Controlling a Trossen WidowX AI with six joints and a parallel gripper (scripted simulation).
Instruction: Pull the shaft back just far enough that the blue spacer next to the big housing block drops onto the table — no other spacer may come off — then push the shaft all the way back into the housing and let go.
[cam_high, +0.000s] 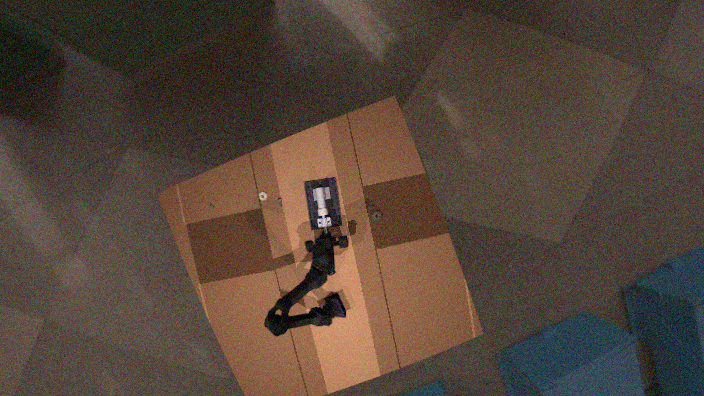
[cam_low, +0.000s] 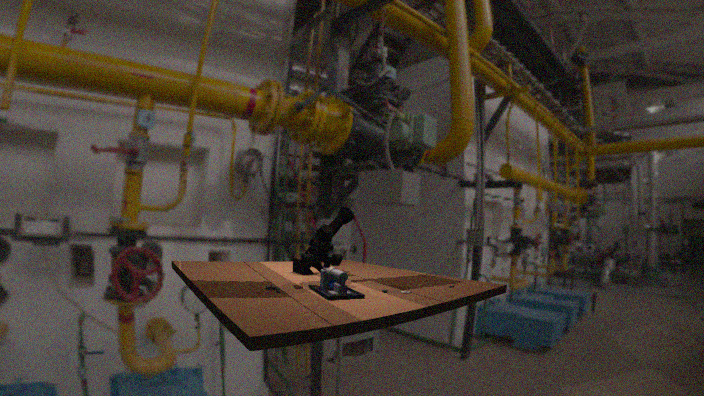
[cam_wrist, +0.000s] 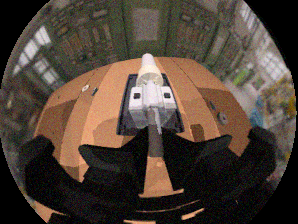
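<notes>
The grey shaft lies 30 mm ahead of my gripper tip, 20 mm above it and 10 mm to the right of it. Round my gripper tip: blue spacer 70 mm ahead, 30 mm below, 20 mm to the right.
</notes>
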